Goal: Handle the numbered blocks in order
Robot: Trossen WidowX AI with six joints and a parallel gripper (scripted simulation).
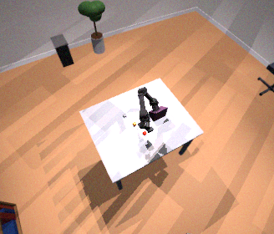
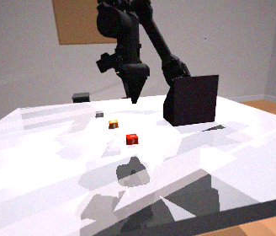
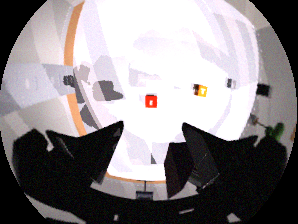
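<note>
Right now my gripper tip is 12 cm above the red block. From my gripper tip the other things lie so: grey block: 29 cm to the right, 12 cm below, 12 cm ahead; then orange block: 14 cm to the right, 12 cm below, 6 cm ahead.
</note>
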